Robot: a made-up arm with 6 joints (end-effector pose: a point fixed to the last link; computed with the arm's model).
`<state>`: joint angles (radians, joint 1 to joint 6).
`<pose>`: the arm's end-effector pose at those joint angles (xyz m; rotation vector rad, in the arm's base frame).
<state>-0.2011 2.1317 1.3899 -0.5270 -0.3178 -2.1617</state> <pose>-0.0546 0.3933 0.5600 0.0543 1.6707 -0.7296</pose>
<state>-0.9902 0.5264 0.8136 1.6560 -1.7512 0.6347</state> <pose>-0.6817 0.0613 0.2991 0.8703 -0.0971 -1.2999</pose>
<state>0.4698 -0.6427 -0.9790 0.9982 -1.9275 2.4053</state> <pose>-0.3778 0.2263 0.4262 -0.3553 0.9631 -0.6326</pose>
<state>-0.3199 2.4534 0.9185 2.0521 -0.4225 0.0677</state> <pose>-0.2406 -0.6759 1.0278 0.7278 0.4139 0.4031</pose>
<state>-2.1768 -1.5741 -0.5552 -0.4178 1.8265 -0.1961</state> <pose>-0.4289 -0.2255 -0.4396 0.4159 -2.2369 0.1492</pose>
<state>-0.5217 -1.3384 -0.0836 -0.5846 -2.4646 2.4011</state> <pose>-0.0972 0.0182 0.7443 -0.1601 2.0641 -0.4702</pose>
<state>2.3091 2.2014 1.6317 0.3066 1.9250 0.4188</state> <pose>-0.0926 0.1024 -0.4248 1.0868 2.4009 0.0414</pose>
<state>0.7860 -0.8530 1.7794 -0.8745 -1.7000 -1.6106</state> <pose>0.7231 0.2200 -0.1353 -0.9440 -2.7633 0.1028</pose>
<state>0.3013 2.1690 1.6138 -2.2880 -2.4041 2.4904</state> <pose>-0.6848 -0.2229 0.5720 -0.1192 1.1930 0.5345</pose>
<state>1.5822 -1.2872 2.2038 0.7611 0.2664 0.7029</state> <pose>0.2464 -0.4117 0.3625 1.3641 0.7252 0.1455</pose>
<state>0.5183 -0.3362 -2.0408 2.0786 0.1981 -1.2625</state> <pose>-0.3665 0.4121 0.1813 1.6869 -2.5264 0.0720</pose>
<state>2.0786 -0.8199 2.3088 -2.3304 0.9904 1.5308</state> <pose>0.4668 0.5581 0.1721 2.1782 -0.1642 2.1759</pose>
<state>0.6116 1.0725 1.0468 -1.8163 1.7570 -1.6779</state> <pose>-0.1054 -0.5721 0.0214 -1.3159 -1.0830 2.6280</pose>
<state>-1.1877 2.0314 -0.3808 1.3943 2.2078 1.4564</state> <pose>0.0305 -0.5369 0.3053 0.4180 -1.5780 0.7865</pose>
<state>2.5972 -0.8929 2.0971 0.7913 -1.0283 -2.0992</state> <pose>-0.1143 -0.0030 0.7441 -1.8101 1.1175 1.9763</pose>
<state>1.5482 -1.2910 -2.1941 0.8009 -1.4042 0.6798</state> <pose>-0.1942 -0.1284 0.8385 0.2462 0.4858 -0.1868</pose>
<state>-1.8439 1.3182 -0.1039 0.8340 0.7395 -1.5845</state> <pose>0.0364 -0.5536 -0.2298 -2.4507 -0.4727 -0.9111</pose>
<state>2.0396 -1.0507 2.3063 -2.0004 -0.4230 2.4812</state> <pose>0.6020 0.4369 0.1538 0.2102 -1.0851 2.5866</pose>
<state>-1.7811 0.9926 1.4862 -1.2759 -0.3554 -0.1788</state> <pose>-0.0150 0.4026 0.6626 -0.4119 1.0307 0.6054</pose>
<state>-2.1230 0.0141 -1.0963 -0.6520 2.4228 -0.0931</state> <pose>0.4919 -0.1006 -0.4388 -0.8137 2.3078 -0.3101</pose>
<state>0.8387 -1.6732 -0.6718 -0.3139 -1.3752 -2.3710</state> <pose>-0.5314 -0.1370 0.2604 2.5084 -0.6811 0.9982</pose>
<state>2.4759 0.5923 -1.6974 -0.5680 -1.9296 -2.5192</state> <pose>0.1931 0.8474 0.2240 0.3608 -2.4742 -0.3356</pose>
